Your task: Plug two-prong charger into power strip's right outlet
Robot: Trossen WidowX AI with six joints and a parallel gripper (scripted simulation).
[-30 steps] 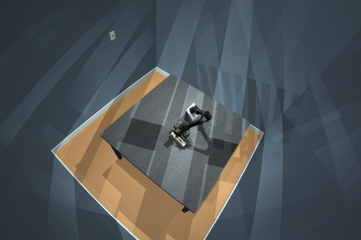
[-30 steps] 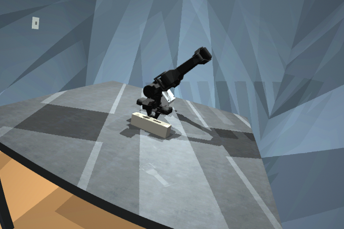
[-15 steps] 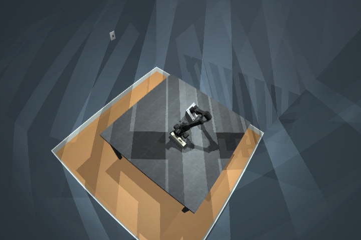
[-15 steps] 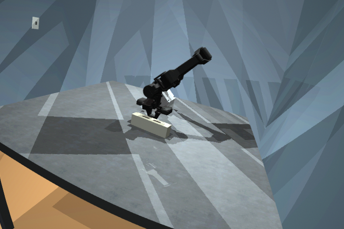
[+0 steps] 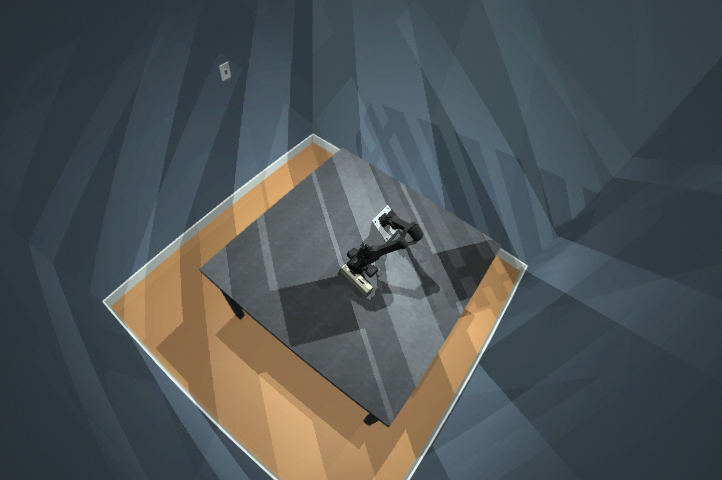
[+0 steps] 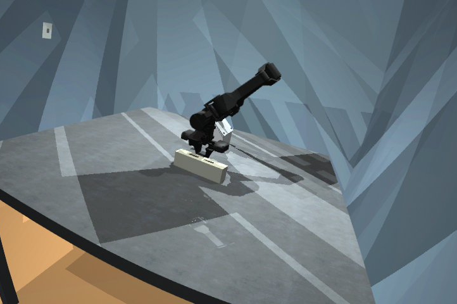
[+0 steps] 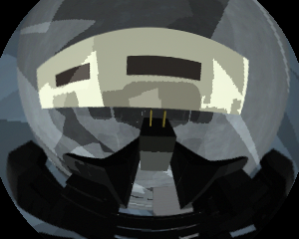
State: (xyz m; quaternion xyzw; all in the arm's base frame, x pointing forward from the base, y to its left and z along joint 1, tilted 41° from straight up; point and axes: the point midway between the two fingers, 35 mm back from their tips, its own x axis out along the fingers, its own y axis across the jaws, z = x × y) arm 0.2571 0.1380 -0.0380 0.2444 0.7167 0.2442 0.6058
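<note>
The two-prong charger is 20 mm ahead of my gripper tip and 10 mm above it.
</note>
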